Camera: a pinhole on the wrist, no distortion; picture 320 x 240 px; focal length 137.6 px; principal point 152.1 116.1 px. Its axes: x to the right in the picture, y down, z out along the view. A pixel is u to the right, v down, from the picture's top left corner.
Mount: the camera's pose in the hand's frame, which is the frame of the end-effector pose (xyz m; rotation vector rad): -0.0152 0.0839 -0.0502 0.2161 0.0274 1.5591
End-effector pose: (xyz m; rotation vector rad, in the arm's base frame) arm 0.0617 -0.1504 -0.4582 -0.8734 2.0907 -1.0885
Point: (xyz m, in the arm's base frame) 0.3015 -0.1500 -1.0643
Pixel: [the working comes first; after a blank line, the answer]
In the camera's frame: 0.4295 0.0745 0.4636

279.6 138.2
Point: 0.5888 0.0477 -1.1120
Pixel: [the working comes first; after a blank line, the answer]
In the camera's frame: 0.4936 0.4072 0.5589

273.6 216.4
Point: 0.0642 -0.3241 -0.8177
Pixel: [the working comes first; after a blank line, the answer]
In the camera's frame: 0.1842 -0.1781 0.3104

233.8 37.2
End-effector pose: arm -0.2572 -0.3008 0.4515 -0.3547 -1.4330 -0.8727
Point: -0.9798 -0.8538 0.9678
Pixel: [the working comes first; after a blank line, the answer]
In the camera's frame: -0.7595 -0.6907 0.4635

outside the picture
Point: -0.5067 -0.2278 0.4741
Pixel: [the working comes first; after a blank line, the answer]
In the camera's frame: -0.1693 0.0065 0.3054

75.8 119.0
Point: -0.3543 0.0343 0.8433
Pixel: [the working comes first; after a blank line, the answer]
In the camera's frame: 0.2299 -0.2267 0.4260

226.3 42.9
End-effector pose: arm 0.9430 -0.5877 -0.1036 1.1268 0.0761 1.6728
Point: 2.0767 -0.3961 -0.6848
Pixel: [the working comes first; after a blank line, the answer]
In the camera's frame: -1.2399 0.2544 0.5508

outside the picture
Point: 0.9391 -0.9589 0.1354
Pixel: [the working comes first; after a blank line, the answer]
In the camera's frame: 0.2479 0.1750 0.2987

266.3 196.7
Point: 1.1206 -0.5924 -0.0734
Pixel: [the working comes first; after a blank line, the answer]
In the camera's frame: -0.1678 -0.0022 0.2173

45.8 114.7
